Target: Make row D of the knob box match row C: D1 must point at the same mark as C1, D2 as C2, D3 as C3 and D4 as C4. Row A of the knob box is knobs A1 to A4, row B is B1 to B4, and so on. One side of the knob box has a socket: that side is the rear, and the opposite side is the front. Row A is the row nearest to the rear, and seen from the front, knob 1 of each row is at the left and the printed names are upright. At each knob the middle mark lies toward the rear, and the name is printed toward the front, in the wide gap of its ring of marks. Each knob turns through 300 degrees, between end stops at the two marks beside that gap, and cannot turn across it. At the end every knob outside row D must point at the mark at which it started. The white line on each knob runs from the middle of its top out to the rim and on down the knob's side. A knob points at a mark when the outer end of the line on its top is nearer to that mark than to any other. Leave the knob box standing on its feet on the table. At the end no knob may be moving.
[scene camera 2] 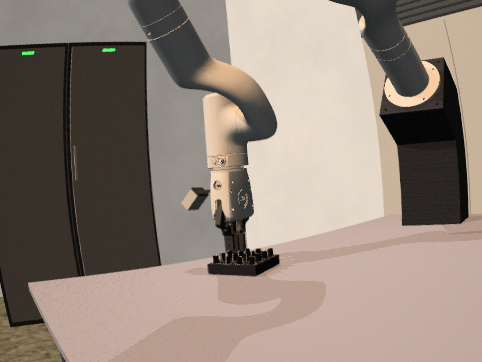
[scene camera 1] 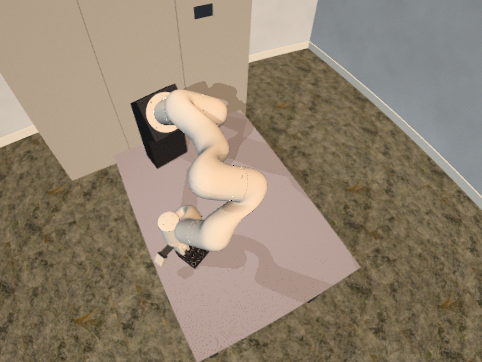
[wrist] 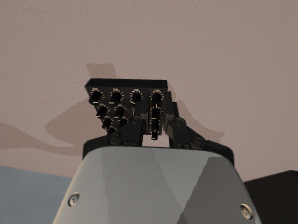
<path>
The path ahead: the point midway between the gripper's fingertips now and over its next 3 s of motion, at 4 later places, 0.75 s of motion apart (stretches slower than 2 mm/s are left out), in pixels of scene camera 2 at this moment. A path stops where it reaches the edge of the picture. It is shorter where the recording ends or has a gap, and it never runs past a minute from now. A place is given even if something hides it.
My gripper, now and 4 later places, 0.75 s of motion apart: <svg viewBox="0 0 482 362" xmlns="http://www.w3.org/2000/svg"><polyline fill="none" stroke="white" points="236,252 234,238 230,235 220,234 212,232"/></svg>
</path>
